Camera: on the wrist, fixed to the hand. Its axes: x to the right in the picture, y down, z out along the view.
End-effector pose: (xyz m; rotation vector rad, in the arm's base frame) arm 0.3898 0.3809 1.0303 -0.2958 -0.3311 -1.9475
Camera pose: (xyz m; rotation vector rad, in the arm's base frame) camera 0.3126 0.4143 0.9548 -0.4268 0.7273 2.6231
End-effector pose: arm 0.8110 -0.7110 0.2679 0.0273 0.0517 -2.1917
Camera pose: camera 0.7522 -0.6344 0.2092 -0.3203 0.1804 2.4416
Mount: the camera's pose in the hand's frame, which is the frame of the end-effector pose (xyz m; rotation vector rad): -0.0257 -0.0908 -0.0622 0.3156 0.1661 -1.6093
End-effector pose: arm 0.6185 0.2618 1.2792 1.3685 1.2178 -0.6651
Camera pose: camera 0.5116 0.2982 1.2829 0.3752 2.3299 -1.8895
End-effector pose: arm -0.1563 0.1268 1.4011 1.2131 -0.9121 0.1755
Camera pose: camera -0.0896 0.1541 1.3140 1.8484 0.4296 -0.8821
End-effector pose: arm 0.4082 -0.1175 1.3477 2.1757 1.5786 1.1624
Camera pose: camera 0.2976 -0.1200 1.3244 0.2872 2.6578 0.4756
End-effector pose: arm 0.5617 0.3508 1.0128 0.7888 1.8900 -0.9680
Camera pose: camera 0.4753 0.3545 1.0855 0.7109 -2.1301 1.9326
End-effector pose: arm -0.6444 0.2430 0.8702 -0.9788 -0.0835 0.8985
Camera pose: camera -0.5774 0.1610 0.9098 -0.4159 -0.4863 -0.6389
